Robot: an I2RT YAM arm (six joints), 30 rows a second.
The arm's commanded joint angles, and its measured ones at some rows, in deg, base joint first. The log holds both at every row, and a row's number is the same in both.
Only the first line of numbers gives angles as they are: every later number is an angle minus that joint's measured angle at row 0.
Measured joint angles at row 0:
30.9, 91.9, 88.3, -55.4, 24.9, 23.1
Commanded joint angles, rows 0 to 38:
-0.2, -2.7, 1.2, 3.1, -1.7, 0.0
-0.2, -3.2, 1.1, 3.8, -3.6, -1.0
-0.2, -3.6, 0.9, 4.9, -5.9, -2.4
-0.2, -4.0, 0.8, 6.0, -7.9, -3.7
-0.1, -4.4, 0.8, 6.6, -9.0, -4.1
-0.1, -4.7, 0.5, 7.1, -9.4, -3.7
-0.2, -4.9, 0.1, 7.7, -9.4, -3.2
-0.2, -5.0, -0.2, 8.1, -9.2, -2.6
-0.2, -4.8, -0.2, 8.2, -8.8, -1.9
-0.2, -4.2, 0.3, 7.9, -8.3, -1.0
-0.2, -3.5, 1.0, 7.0, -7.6, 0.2
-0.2, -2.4, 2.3, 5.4, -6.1, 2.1
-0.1, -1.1, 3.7, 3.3, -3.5, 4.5
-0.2, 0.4, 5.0, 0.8, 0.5, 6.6
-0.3, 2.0, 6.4, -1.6, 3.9, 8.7
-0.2, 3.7, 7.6, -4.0, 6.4, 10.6
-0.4, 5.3, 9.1, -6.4, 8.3, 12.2
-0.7, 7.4, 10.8, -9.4, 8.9, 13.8
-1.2, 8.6, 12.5, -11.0, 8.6, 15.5
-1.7, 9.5, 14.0, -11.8, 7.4, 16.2
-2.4, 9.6, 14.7, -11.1, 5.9, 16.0
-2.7, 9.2, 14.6, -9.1, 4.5, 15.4
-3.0, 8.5, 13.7, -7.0, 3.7, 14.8
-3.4, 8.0, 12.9, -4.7, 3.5, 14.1
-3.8, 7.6, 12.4, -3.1, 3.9, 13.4
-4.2, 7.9, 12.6, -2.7, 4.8, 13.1
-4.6, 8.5, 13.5, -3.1, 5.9, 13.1
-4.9, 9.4, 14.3, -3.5, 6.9, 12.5
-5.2, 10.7, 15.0, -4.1, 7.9, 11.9
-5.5, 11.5, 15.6, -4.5, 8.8, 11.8
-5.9, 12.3, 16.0, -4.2, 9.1, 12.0
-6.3, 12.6, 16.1, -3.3, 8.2, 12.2
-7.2, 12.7, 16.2, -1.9, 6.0, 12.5
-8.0, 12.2, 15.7, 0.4, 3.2, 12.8
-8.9, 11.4, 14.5, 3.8, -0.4, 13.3
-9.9, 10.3, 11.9, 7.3, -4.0, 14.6
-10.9, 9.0, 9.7, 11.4, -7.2, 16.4
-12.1, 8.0, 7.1, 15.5, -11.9, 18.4
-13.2, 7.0, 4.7, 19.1, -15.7, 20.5
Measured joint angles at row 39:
-9.4, 11.5, 10.9, 3.5, -1.6, 13.9
